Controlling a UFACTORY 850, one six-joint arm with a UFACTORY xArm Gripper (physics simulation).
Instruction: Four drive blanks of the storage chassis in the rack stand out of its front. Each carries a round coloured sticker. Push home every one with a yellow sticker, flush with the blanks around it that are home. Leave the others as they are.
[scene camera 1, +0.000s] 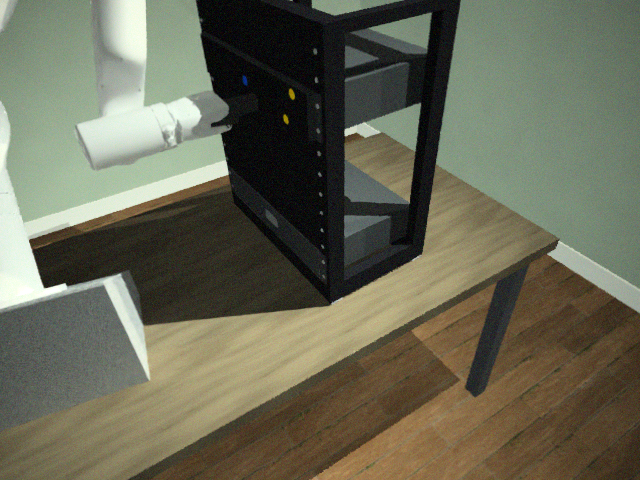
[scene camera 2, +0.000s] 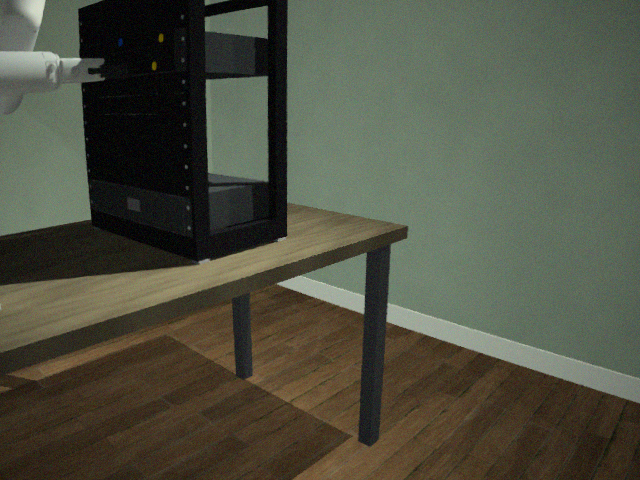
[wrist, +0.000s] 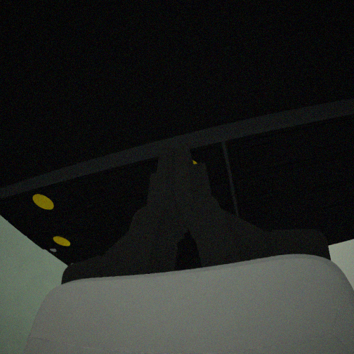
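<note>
My gripper (scene camera 1: 255, 103) (scene camera 2: 123, 70) (wrist: 180, 165) is shut and empty, its fingertips at the dark front of the storage chassis, left of two yellow stickers. The upper yellow sticker (scene camera 1: 292, 94) (scene camera 2: 160, 37) and the lower yellow sticker (scene camera 1: 285, 118) (scene camera 2: 154, 65) are near the chassis's right end. In the wrist view two yellow stickers show at the left, one yellow sticker (wrist: 43, 201) and another yellow sticker (wrist: 61, 241). A sliver of a further yellow sticker (wrist: 194, 162) shows beside the fingertips, mostly hidden by them. A blue sticker (scene camera 1: 245, 80) (scene camera 2: 120, 42) is above the fingers. The blanks' depths are too dark to tell.
The black rack (scene camera 1: 333, 170) (scene camera 2: 199, 155) stands on the wooden table (scene camera 1: 289, 341) (scene camera 2: 129, 294). A grey ledge (wrist: 120, 156) crosses the chassis front in the wrist view. A lower grey unit (scene camera 1: 305, 238) (scene camera 2: 160, 210) sits at the rack's bottom. A grey slanted box (scene camera 1: 67, 341) stands at the left.
</note>
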